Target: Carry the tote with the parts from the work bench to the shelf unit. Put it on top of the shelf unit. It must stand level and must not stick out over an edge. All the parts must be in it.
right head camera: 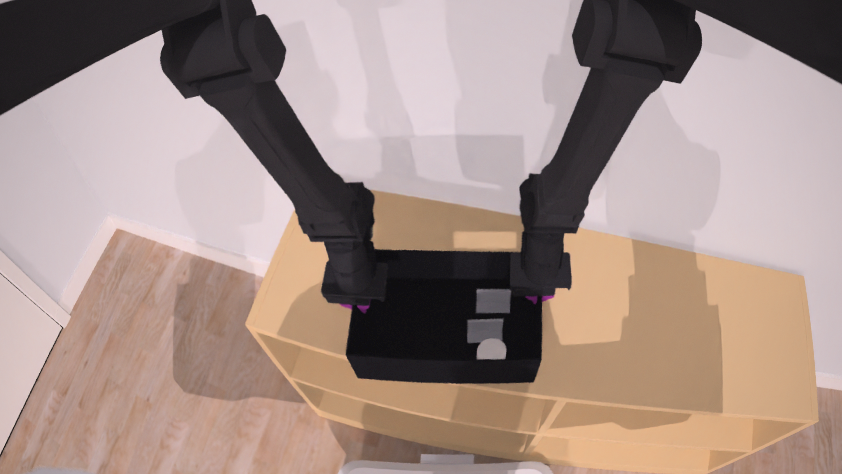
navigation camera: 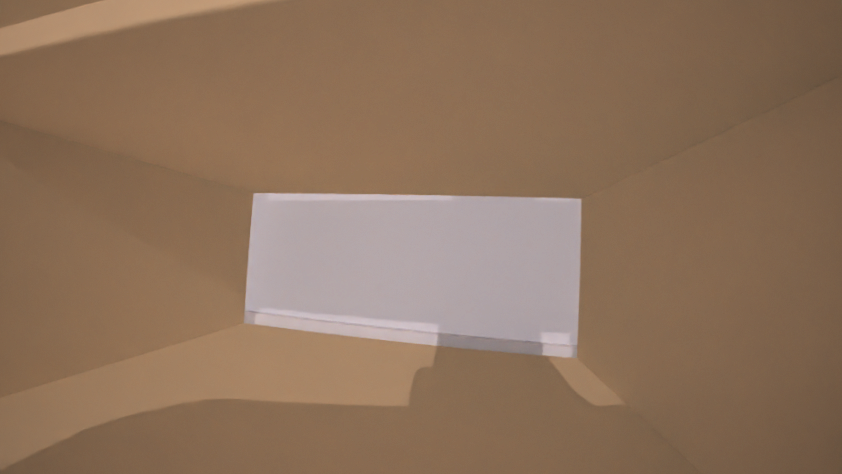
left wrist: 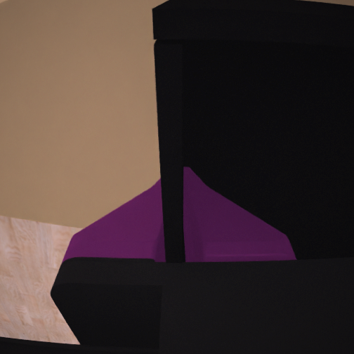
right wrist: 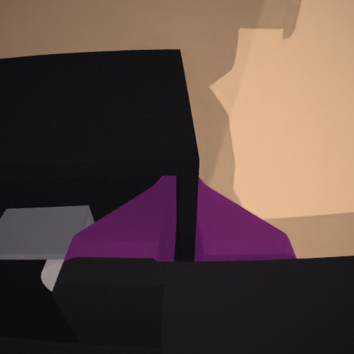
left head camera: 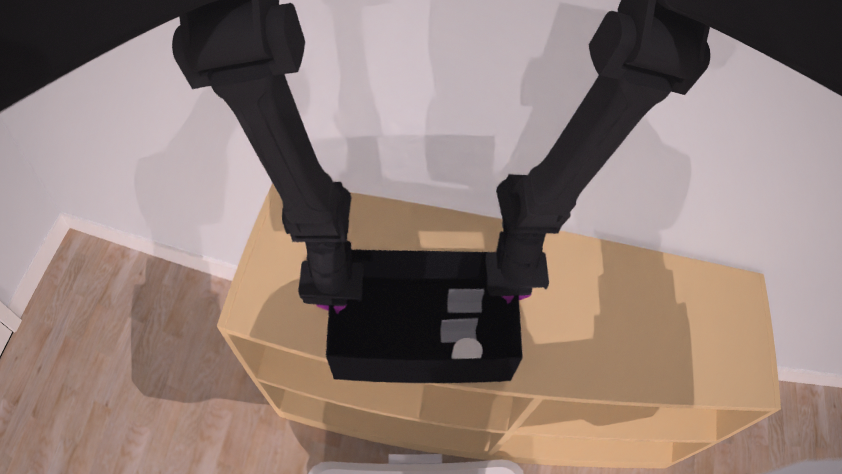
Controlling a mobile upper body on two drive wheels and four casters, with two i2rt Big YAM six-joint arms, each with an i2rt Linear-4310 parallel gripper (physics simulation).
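Frame: origin at the left arm's base, x left, y back, z up, level; millimetres.
Where they show: left gripper, between the fingertips: (right head camera: 363, 310) (left head camera: 336, 310); right gripper, between the fingertips: (right head camera: 536, 301) (left head camera: 509, 300).
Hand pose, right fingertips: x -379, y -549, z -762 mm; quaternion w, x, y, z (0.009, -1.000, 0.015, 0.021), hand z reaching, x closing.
Things, the pixels of their centre, and the offset from my right fingertips. Level surfaces: height alone.
- black tote, middle of its body: (right head camera: 449, 319) (left head camera: 423, 318) dx +150, dy +41, dz +18 mm
- rounded piece, middle of its body: (right head camera: 491, 354) (left head camera: 466, 353) dx +78, dy +94, dz -15 mm
- Wood floor, height of its surface: dz -648 mm
The black tote (left head camera: 424, 318) stands on top of the light wooden shelf unit (left head camera: 618, 330), towards its left end and close to the front edge; its front wall hides that edge in both head views. Three grey parts lie in its right half: two blocks (left head camera: 464, 300) (left head camera: 459, 330) and a rounded piece (left head camera: 466, 349). My left gripper (left head camera: 331, 308) is shut on the tote's left side wall (left wrist: 172, 140), which runs between the purple fingers (left wrist: 172, 211). My right gripper (left head camera: 515, 298) is shut on the right side wall (right wrist: 186, 197), next to a grey block (right wrist: 42, 228).
A white wall (left head camera: 412, 88) rises right behind the shelf unit. Wood floor (left head camera: 105, 365) lies to the left and in front. My grey base (left head camera: 414, 466) touches the bottom edge. The navigation view looks through an open shelf compartment to the wall (navigation camera: 412, 271).
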